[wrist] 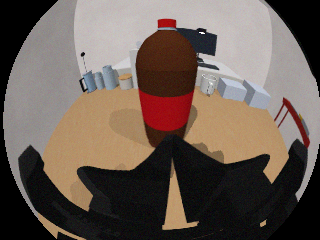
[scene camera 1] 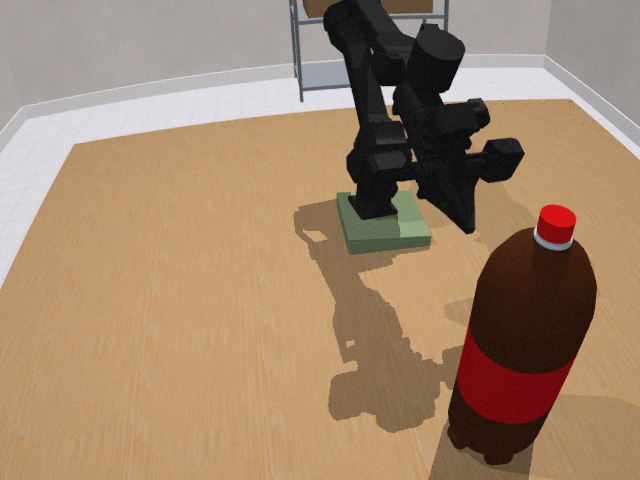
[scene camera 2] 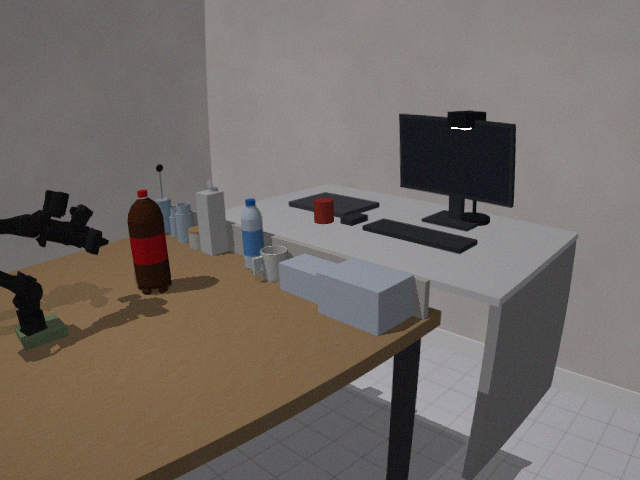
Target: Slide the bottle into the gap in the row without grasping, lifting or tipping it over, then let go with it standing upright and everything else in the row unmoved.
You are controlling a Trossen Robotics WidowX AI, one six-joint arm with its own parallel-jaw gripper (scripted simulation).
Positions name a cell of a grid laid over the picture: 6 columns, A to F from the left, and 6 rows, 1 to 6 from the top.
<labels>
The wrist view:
my gripper: D4
brown cola bottle: D2
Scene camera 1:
my gripper: E3
brown cola bottle: F4
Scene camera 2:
my gripper: B4
brown cola bottle: B3
grey box: D4
</labels>
